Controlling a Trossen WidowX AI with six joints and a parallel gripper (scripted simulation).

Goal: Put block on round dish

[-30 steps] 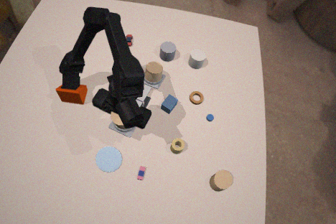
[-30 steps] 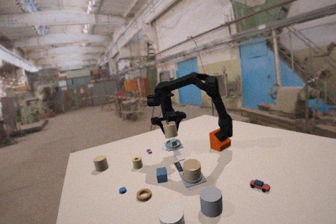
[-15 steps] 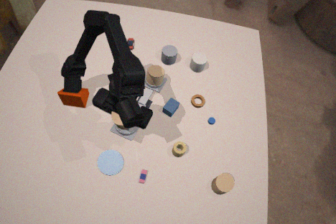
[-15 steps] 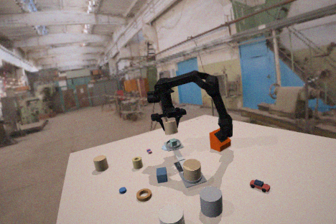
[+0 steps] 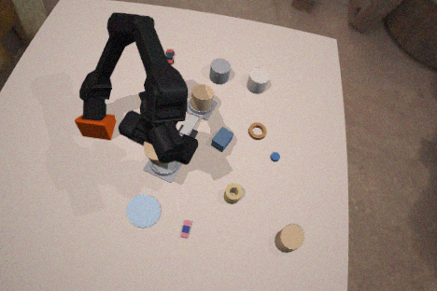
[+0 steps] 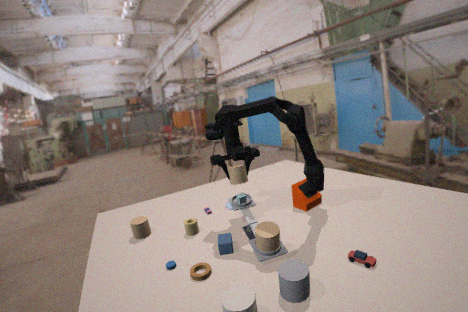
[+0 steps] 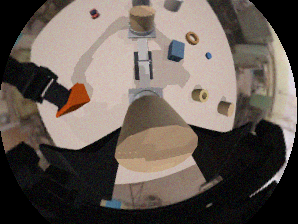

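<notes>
Now: the pale-green block 10 mm ahead of my gripper tip, 10 mm to the left of it and 80 mm below it. Round my gripper tip: light blue round dish (50 mm behind, 120 mm to the right, 170 mm below); pink-and-blue piece (80 mm ahead, 160 mm to the right, 170 mm below); yellow ring (210 mm ahead, 50 mm to the right, 150 mm below).
</notes>
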